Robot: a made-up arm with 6 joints. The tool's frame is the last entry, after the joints.
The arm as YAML. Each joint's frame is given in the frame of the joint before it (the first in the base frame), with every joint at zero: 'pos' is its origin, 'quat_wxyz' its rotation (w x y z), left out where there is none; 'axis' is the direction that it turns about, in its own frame. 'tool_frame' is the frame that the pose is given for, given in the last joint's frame.
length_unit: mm
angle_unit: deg
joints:
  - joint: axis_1
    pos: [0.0, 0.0, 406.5]
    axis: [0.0, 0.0, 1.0]
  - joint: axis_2
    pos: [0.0, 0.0, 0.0]
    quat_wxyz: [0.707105, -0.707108, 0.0, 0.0]
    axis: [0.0, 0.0, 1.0]
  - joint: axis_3
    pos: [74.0, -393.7, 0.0]
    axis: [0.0, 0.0, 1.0]
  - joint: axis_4
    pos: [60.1, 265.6, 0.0]
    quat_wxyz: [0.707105, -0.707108, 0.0, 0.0]
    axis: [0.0, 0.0, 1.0]
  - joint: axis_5
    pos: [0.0, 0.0, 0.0]
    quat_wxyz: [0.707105, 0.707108, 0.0, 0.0]
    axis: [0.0, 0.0, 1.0]
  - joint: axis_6
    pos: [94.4, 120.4, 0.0]
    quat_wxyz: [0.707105, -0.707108, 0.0, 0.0]
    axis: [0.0, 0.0, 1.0]
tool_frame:
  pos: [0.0, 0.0, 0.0]
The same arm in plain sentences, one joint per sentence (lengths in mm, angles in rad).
The arm has six revolute joints in a row. What follows holds with every joint at zero, and every direction is one of the base frame's.
Joint 1 is mounted 406.5 mm along +z from the base frame's origin and rotates about +z.
Joint 2 is mounted at the same point as joint 1 and rotates about +y.
Joint 3 is mounted 74.0 mm along +x and 393.7 mm along +z from joint 2 and rotates about +y.
Joint 4 is mounted 60.1 mm along +x and 265.6 mm along -z from joint 3 and rotates about -z.
Joint 5 is mounted at the same point as joint 4 and rotates about +y.
Joint 6 is mounted 94.4 mm along +x and 120.4 mm along -z from joint 5 and rotates about -z.
The tool frame, which is the frame that the pose is given for, is mounted at the same point as joint 6; its axes are the base frame's turned by roll 3.1416, pitch 0.0000 and yaw 0.0000 rad (as in URDF: about the fixed x, then y, then z).

